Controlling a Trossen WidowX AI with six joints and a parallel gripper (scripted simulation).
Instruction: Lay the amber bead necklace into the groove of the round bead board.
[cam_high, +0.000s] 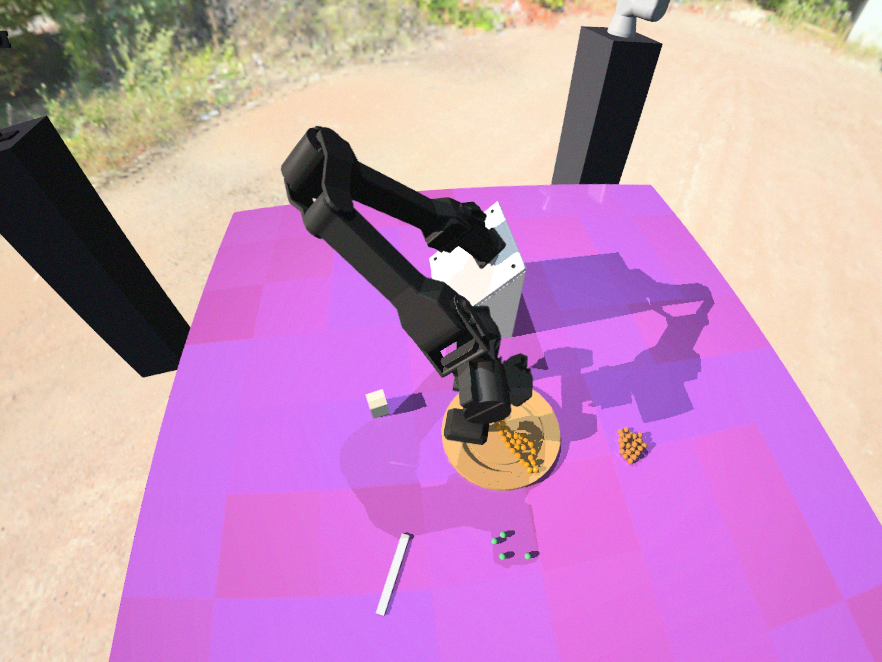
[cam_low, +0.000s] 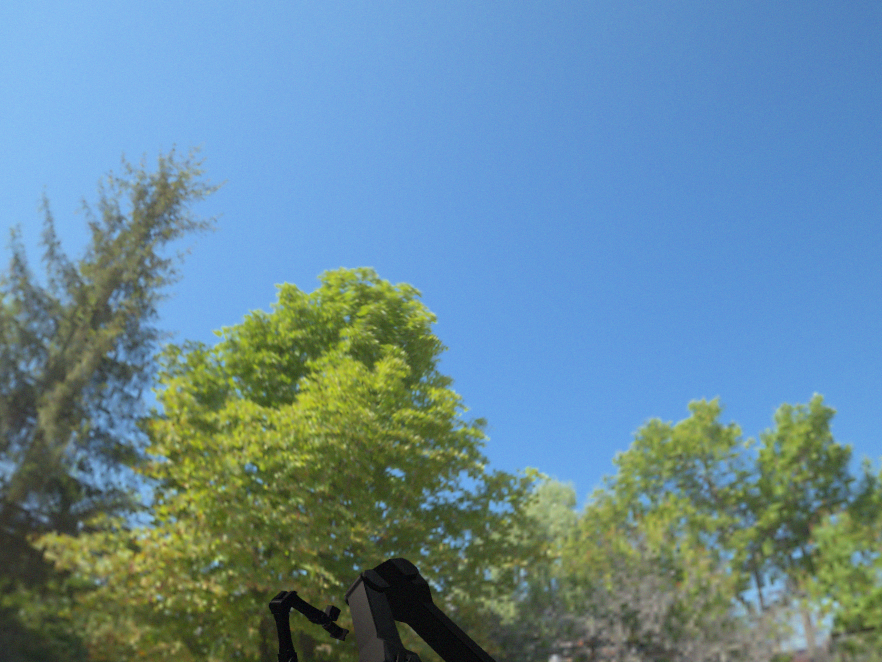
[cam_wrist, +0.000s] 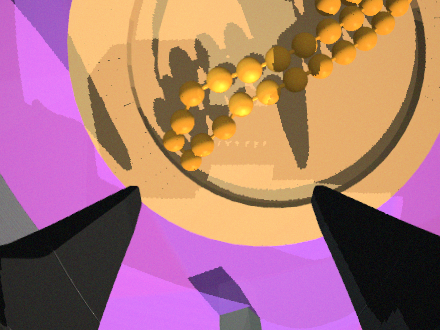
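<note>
Right now my gripper tip is 50 mm short of the round tan bead board, 40 mm to the right of it and 10 mm above it. From my gripper tip the other things lie so: small cream cube 50 mm behind, 150 mm to the right; white bar 220 mm ahead, 180 mm to the right, 20 mm below.
</note>
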